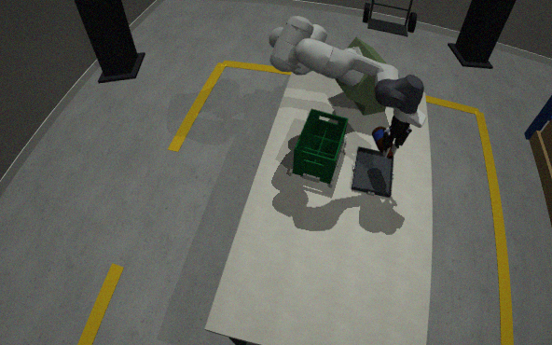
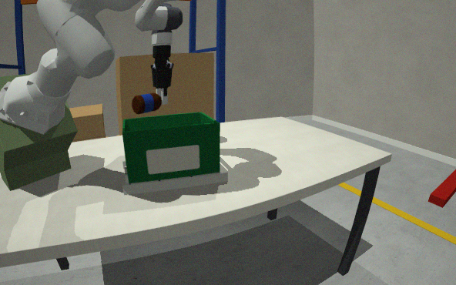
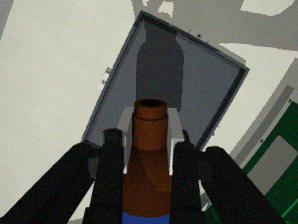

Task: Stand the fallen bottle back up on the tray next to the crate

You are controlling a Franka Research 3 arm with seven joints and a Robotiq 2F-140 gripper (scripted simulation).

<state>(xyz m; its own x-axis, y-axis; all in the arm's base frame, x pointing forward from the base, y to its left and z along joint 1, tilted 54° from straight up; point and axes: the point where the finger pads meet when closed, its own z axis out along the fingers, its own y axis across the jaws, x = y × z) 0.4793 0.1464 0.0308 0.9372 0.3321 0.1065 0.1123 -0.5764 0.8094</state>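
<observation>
Now: hand 5 cm past the brown bottle, 1 cm to the left of it and 2 cm above it. The rest, counted from my hand: green crate 15 cm behind, 28 cm to the right, 13 cm below; dark grey tray 4 cm behind, 2 cm to the right, 20 cm below.
</observation>
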